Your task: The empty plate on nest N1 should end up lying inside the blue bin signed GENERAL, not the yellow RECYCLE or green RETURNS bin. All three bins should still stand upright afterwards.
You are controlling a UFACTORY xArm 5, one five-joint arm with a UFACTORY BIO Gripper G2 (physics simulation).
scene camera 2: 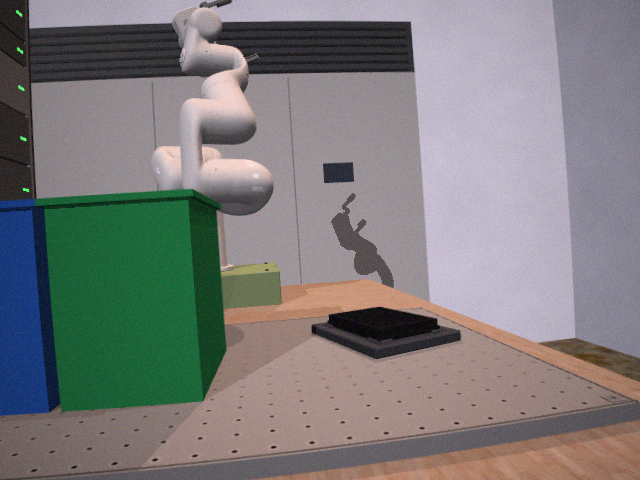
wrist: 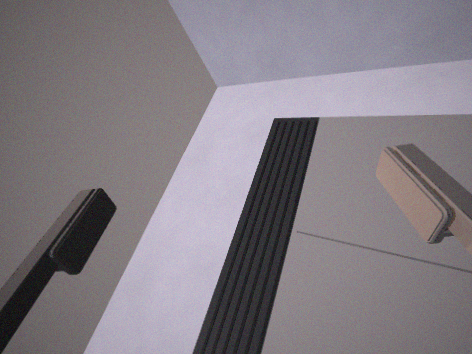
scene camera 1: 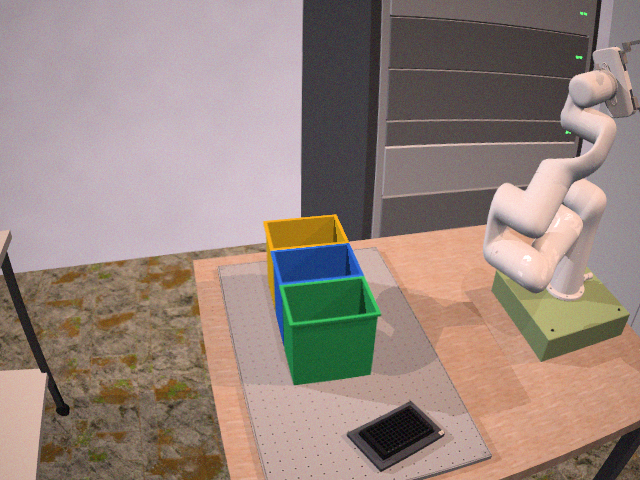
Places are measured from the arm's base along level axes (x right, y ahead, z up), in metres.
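Pixels of known places: hand, tool point: (scene camera 2: 237, 30) (wrist: 232, 210); arm's base, link origin: (scene camera 1: 564, 287).
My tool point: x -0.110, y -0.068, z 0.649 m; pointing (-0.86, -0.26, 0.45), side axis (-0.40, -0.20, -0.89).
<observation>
Ahead of a thing's pixels: the offset from my tool point to its top centre. Level surfaces: height alone.
The black plate {dz -0.683, dx -0.145, dy +0.674 m} (scene camera 1: 397, 430) (scene camera 2: 382, 321) lies flat on a dark grey nest {dz -0.695, dx -0.145, dy +0.674 m} (scene camera 1: 412, 446) (scene camera 2: 413, 344), near the front of the perforated board. The blue bin {dz -0.530, dx +0.245, dy +0.731 m} (scene camera 1: 314, 264) (scene camera 2: 18, 310) stands upright between the yellow bin {dz -0.530, dx +0.375, dy +0.721 m} (scene camera 1: 302, 233) and the green bin {dz -0.530, dx +0.115, dy +0.741 m} (scene camera 1: 331, 351) (scene camera 2: 124, 302). All three bins stand upright; their signs do not show, and the blue bin's floor is hidden. My gripper (scene camera 2: 238, 31) (wrist: 248, 212) is open and empty, raised high above the arm's base, far from plate and bins. Its fingers are cut off at the right edge in scene camera 1.
The perforated board {dz -0.709 m} (scene camera 1: 305, 413) (scene camera 2: 310, 392) lies on the wooden table {dz -0.722 m} (scene camera 1: 439, 258). The arm's green base block (scene camera 1: 584, 325) (scene camera 2: 253, 286) stands at the right in scene camera 1. A dark rack (scene camera 1: 383, 129) stands behind the table. The wrist view shows walls and a dark vent (wrist: 260, 230).
</observation>
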